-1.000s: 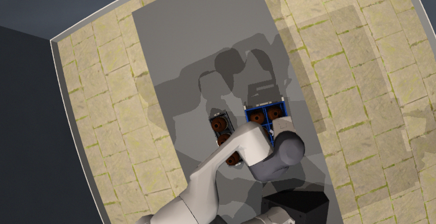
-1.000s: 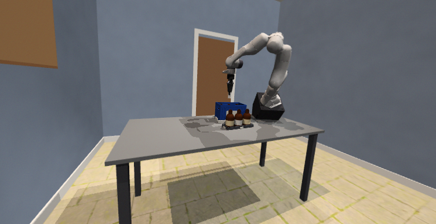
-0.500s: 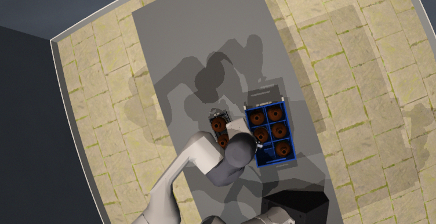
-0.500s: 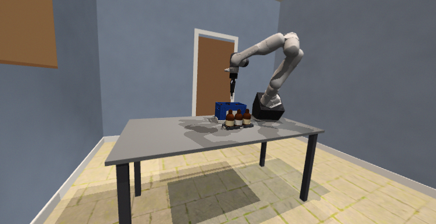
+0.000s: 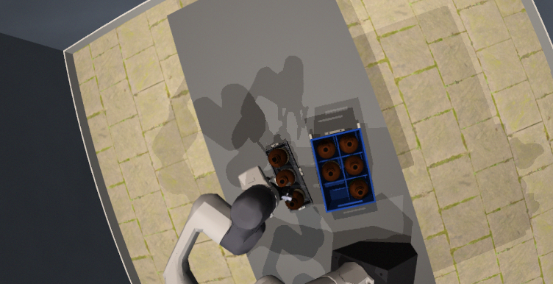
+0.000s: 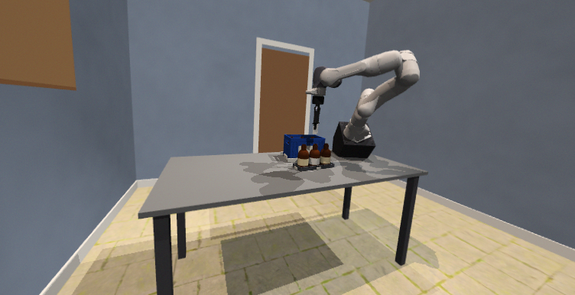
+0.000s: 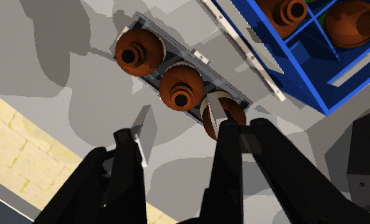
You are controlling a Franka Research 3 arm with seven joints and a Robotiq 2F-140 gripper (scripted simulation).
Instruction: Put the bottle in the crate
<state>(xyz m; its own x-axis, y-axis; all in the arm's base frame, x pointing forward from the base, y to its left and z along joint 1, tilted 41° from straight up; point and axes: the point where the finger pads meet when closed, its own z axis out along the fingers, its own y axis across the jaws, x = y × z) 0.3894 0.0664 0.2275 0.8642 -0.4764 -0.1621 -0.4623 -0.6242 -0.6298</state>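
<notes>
My hand is 180 mm above the brown bottle, 10 mm to the right of it and 10 mm past it. Round my hand: dark tray: 250 mm below, 10 mm behind; blue crate: 220 mm to the right, 180 mm below.
</notes>
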